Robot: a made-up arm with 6 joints. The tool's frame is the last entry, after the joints. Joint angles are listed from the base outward. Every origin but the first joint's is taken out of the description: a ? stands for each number. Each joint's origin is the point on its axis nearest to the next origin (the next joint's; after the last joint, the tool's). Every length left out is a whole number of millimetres.
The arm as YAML. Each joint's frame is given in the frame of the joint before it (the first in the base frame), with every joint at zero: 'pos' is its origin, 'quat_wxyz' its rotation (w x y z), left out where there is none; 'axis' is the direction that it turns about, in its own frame. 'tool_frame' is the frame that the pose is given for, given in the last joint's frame.
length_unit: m
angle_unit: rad
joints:
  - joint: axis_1
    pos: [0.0, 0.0, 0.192]
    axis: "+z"
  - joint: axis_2
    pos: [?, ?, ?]
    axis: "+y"
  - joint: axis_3
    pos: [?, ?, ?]
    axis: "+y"
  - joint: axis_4
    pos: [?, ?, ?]
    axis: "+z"
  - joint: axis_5
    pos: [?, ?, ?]
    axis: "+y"
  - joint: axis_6
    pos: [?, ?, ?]
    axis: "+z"
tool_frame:
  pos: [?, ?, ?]
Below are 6 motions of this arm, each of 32 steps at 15 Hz.
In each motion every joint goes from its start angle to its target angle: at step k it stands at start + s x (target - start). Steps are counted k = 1, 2, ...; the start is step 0. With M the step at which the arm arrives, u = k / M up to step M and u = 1 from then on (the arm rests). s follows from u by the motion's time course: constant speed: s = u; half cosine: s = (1 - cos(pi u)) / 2; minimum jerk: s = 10 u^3 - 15 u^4 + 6 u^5.
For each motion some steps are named. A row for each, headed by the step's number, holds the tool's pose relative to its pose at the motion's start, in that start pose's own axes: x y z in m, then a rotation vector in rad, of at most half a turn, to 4 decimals.
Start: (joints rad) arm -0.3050 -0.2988 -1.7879 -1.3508 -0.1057 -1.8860
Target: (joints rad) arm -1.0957 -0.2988 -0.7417 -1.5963 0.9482 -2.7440
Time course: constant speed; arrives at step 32
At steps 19, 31, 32:
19: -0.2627 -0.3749 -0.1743 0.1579 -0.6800 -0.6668
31: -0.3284 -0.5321 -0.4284 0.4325 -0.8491 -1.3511
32: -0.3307 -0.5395 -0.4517 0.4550 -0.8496 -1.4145

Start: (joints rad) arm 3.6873 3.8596 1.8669 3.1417 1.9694 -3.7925
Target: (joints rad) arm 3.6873 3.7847 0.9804 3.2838 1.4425 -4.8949
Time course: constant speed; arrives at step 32
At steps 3, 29, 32:
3: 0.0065 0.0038 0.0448 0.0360 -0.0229 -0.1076
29: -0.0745 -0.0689 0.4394 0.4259 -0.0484 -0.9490
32: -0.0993 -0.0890 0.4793 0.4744 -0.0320 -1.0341

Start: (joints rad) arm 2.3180 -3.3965 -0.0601 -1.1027 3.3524 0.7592
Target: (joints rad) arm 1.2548 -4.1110 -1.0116 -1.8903 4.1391 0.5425
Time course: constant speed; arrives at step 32
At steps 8, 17, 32:
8: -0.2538 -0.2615 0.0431 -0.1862 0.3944 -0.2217
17: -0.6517 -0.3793 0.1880 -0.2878 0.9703 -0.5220
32: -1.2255 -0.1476 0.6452 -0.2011 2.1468 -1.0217

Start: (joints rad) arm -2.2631 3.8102 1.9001 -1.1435 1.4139 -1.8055
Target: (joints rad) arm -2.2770 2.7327 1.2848 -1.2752 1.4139 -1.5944
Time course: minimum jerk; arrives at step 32
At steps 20, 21, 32:
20: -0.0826 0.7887 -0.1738 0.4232 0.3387 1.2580
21: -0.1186 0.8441 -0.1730 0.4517 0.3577 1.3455
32: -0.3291 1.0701 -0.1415 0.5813 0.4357 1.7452

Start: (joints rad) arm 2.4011 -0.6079 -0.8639 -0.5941 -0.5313 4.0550
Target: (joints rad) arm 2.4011 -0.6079 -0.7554 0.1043 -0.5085 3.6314
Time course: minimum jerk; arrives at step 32
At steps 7, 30, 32:
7: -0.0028 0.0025 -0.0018 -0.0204 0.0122 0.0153
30: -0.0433 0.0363 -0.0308 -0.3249 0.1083 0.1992
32: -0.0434 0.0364 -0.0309 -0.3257 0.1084 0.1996

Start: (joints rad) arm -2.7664 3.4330 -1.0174 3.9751 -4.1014 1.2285
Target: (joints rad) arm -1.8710 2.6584 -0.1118 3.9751 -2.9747 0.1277
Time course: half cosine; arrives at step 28
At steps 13, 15, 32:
13: -0.2155 0.0445 -0.1230 0.2783 0.0643 -0.1698
15: -0.2732 0.0226 -0.1595 0.3279 0.1189 -0.2021
32: -0.4518 -0.1942 -0.2994 0.3703 0.4351 -0.3066

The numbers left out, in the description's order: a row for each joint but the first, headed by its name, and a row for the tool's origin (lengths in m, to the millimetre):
axis_2: 0.0 0.045 0.0
axis_3: 0.0 0.0 0.824
axis_4: 0.0 0.0 0.524
axis_5: 0.0 0.0 0.0
axis_6: 0.0 0.0 0.076
tool: 0.0 0.0 0.0

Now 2 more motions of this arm.
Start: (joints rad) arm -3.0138 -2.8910 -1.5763 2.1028 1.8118 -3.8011
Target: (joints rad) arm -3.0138 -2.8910 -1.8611 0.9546 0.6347 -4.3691
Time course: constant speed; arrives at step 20
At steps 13, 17, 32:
13: 0.0702 -0.0021 0.0146 -1.0176 -0.0808 -0.6335
17: 0.0961 -0.0192 0.0126 -1.3092 -0.1567 -0.9238
32: 0.1160 -0.0385 0.0127 -1.5150 -0.2260 -1.1646

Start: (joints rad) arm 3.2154 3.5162 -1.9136 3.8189 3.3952 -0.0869
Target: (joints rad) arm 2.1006 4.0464 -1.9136 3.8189 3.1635 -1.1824
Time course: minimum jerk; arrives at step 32
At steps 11, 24, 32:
11: -0.0244 0.0185 0.0811 0.2599 0.0682 -0.2072
24: 0.0326 -0.1386 0.2461 0.8787 0.6763 -0.9961
32: 0.0534 -0.1810 0.2442 0.9346 0.8229 -1.1297

